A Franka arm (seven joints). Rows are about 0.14 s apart.
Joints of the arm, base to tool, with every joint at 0 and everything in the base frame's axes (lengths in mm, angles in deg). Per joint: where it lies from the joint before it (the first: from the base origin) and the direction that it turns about. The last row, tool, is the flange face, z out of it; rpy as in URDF.
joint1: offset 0 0 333 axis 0 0 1
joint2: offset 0 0 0 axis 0 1 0
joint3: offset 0 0 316 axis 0 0 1
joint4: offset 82.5 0 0 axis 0 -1 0
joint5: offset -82.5 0 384 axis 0 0 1
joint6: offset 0 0 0 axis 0 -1 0
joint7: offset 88 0 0 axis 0 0 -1
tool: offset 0 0 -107 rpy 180 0 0
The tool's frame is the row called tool.
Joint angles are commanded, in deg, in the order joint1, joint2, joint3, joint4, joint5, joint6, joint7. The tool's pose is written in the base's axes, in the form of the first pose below.
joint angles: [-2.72, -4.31, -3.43, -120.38, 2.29, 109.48, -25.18]
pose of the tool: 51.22 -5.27 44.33; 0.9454 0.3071 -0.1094; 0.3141 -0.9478 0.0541; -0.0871 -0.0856 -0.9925
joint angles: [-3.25, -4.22, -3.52, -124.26, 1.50, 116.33, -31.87]
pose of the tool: 51.02 -5.94 42.09; 0.9094 0.4115 -0.0609; 0.4140 -0.9096 0.0354; -0.0409 -0.0574 -0.9975
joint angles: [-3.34, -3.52, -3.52, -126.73, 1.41, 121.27, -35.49]
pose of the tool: 51.02 -6.04 40.22; 0.8837 0.4671 -0.0306; 0.4679 -0.8833 0.0287; -0.0137 -0.0397 -0.9991
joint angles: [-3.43, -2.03, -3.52, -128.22, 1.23, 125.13, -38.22]
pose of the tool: 51.22 -6.17 38.29; 0.8611 0.5082 -0.0159; 0.5084 -0.8608 0.0218; -0.0026 -0.0269 -0.9996
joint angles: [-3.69, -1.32, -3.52, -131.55, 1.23, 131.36, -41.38]
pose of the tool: 50.78 -6.38 36.05; 0.8349 0.5500 0.0218; 0.5498 -0.8352 0.0149; 0.0264 -0.0004 -0.9997
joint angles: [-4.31, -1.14, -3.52, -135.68, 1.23, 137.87, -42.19]
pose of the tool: 49.72 -6.82 33.83; 0.8326 0.5507 0.0597; 0.5513 -0.8343 0.0076; 0.0540 0.0266 -0.9982
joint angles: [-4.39, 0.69, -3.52, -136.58, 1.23, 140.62, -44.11]
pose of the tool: 49.68 -6.90 32.02; 0.8149 0.5766 0.0598; 0.5774 -0.8165 0.0047; 0.0515 0.0307 -0.9982
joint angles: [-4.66, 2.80, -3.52, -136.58, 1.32, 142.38, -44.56]
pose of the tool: 49.88 -7.18 30.46; 0.8143 0.5780 0.0536; 0.5787 -0.8155 0.0035; 0.0457 0.0282 -0.9986
